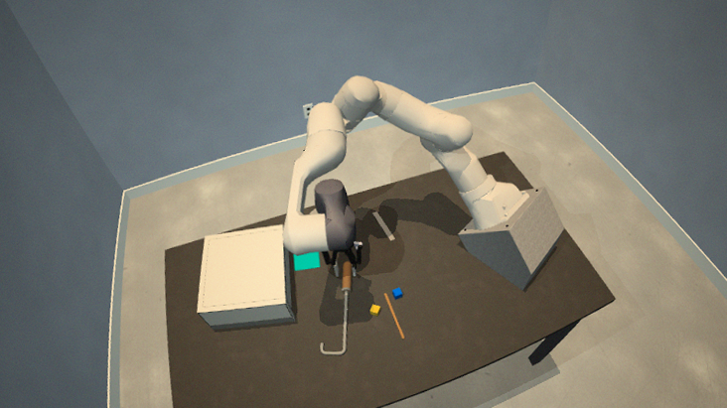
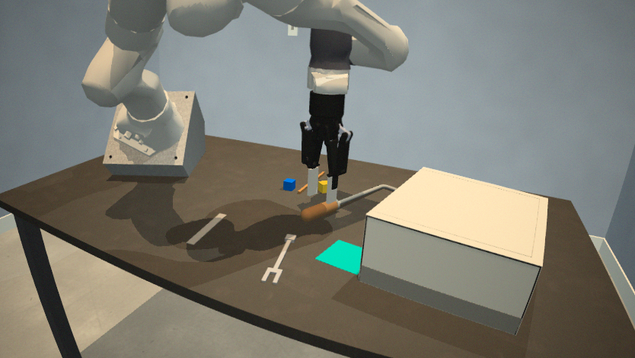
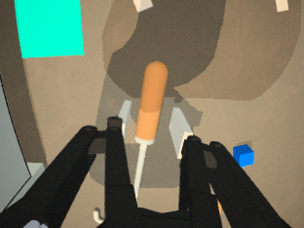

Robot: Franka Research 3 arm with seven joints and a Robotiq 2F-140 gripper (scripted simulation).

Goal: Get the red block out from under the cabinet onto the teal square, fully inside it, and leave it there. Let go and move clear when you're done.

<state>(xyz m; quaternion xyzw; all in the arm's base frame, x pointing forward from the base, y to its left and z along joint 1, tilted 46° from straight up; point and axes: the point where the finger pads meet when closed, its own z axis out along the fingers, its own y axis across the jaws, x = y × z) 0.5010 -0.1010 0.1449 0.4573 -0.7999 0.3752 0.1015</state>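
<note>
The blue cube is 15 cm to the left of my hand, 10 cm behind it and 7 cm below it. The rest, counted from my hand: yellow cube 16 cm to the left, 7 cm below, 1 cm behind; then hook tool 9 cm ahead, 7 cm to the left, 7 cm below; then teal square 16 cm to the right, 8 cm below, 7 cm ahead.
</note>
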